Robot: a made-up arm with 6 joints.
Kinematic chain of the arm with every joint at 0, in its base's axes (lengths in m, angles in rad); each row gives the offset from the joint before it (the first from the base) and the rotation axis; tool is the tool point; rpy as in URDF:
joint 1: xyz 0 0 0.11 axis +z
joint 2: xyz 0 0 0 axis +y
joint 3: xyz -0.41 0 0.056 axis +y
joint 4: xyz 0.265 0 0.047 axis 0.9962 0 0.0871
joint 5: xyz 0 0 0 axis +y
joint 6: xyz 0.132 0 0.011 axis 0.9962 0 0.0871
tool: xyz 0 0 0 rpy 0 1.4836 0
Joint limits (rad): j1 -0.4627..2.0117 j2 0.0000..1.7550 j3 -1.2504..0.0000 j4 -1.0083..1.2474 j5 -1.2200..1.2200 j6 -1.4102..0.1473
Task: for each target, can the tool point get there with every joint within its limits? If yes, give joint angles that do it. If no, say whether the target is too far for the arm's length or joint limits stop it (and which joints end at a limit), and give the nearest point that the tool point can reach.
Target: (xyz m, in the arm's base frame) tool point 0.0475 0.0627 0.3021
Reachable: yes | joints 0.5980 0.5676 -0.1345 -0.5897 -0.3515 -0.7481
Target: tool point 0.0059 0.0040 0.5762
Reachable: yes | joints 0.0934 0.5101 -0.8610 -0.1148 -0.2348 -0.8200
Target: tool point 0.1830 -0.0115 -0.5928
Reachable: no: joint limits stop it (at a limit: joint 2) | nearest point 0.1493 -0.0094 0.1017 | short by 0.695 m
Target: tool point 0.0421 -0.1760 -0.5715
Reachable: no: joint limits stop it (at a limit: joint 2, joint 3, joint 5) | nearest point 0.0208 -0.0869 0.0928 | short by 0.671 m
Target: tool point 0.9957 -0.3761 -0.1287
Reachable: no: too far | nearest point 0.4330 -0.1636 0.2779 | short by 0.726 m
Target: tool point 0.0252 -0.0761 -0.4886
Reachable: no: joint limits stop it (at a limit: joint 2, joint 3, joint 5) | nearest point 0.0281 -0.0848 0.0928 | short by 0.581 m
